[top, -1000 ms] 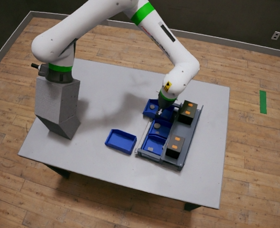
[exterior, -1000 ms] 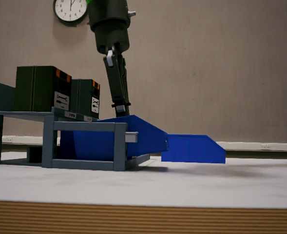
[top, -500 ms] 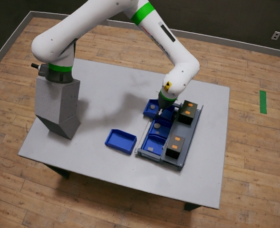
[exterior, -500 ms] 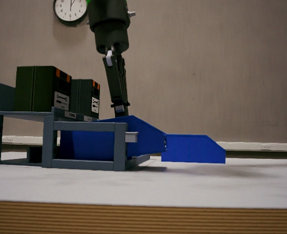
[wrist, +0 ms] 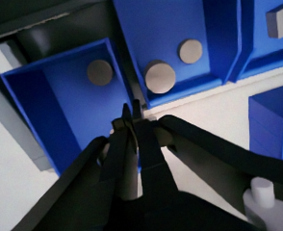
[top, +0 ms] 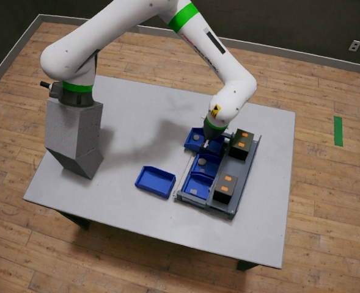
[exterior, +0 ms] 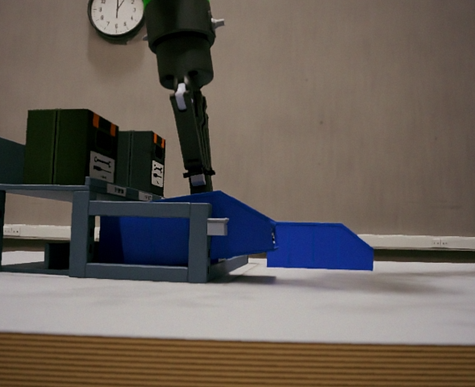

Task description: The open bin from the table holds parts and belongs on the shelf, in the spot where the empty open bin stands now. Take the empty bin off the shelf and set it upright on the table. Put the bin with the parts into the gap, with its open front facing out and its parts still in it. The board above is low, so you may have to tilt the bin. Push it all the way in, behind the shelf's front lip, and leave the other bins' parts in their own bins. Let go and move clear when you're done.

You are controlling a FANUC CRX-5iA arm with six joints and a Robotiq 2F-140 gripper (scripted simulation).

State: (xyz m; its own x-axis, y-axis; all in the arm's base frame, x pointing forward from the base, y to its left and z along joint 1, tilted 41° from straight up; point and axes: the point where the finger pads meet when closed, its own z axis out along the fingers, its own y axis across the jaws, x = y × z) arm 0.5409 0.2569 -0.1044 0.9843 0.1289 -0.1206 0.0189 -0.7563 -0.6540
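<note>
Right now my hand is 9 cm short of the grey shelf, 6 cm to the left of it and 3 cm above it.
</note>
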